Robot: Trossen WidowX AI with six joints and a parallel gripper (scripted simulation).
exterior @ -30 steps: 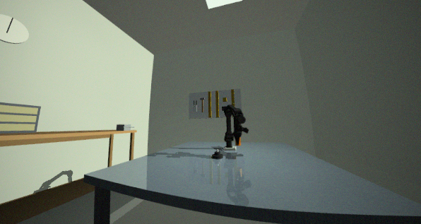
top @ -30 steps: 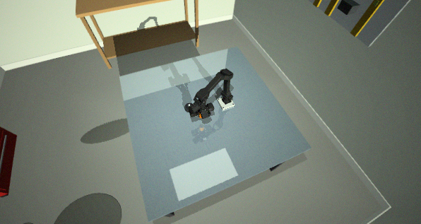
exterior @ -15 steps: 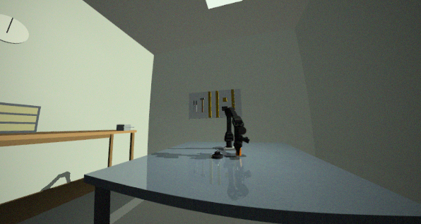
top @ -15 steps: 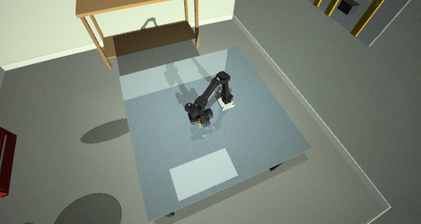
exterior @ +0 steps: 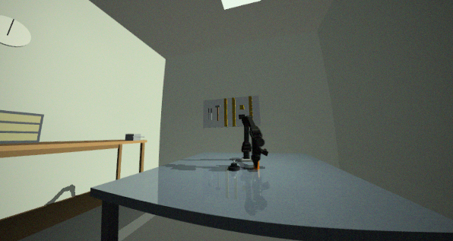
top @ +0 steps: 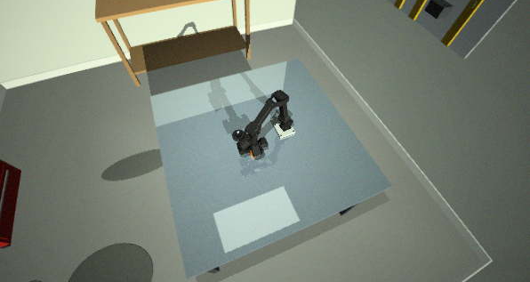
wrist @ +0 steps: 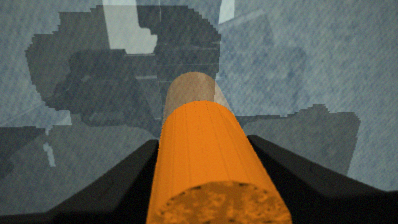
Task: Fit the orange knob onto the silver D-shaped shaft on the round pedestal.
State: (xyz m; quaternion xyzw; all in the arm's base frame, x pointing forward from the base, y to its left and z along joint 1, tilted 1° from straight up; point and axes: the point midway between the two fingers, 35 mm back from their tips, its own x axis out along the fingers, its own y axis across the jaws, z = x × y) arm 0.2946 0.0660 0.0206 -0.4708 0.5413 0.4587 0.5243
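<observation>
Right now the orange knob is 30 mm above my gripper tip. Round my gripper tip: dark round pedestal (160 mm to the right, 30 mm ahead, 20 mm above).
</observation>
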